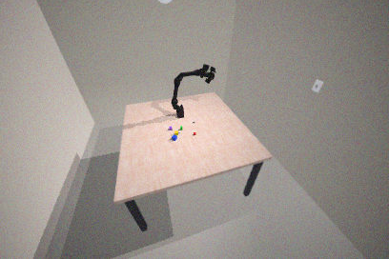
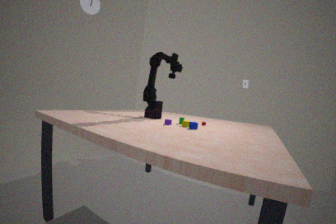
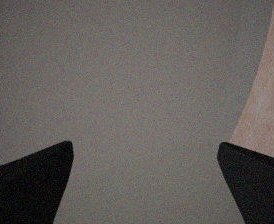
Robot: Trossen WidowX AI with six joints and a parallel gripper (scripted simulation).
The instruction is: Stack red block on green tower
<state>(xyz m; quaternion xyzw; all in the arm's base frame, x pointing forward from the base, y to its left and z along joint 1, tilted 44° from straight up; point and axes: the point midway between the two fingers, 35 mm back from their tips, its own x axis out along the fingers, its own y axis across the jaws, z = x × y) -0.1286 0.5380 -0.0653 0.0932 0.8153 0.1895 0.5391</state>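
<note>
My gripper tip is now 500 mm short of the red block, 360 mm to the left of it and 400 mm above it. From my gripper tip the other things lie so: purple block: 370 mm ahead, 600 mm to the right, 400 mm below; yellow block: 460 mm ahead, 540 mm to the right, 400 mm below; blue block: 520 mm ahead, 570 mm to the right, 390 mm below.
</note>
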